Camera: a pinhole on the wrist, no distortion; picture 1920 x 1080 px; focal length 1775.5 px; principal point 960.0 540.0 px. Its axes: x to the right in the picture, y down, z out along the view. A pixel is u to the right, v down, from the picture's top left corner.
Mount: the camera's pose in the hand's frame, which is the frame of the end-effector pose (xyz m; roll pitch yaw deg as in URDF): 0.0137 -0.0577 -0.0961 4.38 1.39 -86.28
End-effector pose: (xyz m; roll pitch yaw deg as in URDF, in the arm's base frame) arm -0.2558 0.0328 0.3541 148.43 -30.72 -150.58
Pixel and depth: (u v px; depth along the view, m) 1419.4 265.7 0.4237
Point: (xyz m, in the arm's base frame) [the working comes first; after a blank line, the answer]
In the camera's frame: 0.1096 -0.0655 0.4237

-0.3676 -0.0182 -0.0006
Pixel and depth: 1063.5 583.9 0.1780
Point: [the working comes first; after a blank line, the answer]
In the camera's frame: 0.0104 0.0044 0.1780

-0.2982 -0.0135 0.2644
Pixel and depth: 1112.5 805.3 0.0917
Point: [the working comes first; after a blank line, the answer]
In the camera's frame: 0.0079 0.0137 0.0917

-0.2566 -0.0358 0.3373
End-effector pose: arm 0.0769 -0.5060 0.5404 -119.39 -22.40 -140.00
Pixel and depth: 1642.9 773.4 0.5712
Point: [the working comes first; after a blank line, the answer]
In the camera's frame: 0.2197 0.0751 0.5712

0.3963 -0.9617 0.5810
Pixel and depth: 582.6 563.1 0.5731
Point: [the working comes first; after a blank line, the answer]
In the camera's frame: -0.1218 0.0075 0.5731

0.2702 -0.8577 0.2736
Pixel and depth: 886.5 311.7 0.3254
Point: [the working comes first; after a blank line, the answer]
In the camera's frame: -0.0135 -0.0418 0.3254

0.2406 -0.6611 0.4633
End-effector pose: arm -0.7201 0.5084 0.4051 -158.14 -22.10 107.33
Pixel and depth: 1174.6 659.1 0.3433
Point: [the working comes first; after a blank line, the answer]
In the camera's frame: 0.0415 0.0230 0.3433

-0.9282 0.5313 0.2351
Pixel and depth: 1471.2 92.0 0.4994
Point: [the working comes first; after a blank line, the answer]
In the camera's frame: 0.1438 -0.1260 0.4994

-1.0489 0.3796 0.0955
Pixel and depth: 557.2 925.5 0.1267
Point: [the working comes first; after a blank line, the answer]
In the camera's frame: -0.0287 0.0275 0.1267

-0.7696 0.5293 0.3986
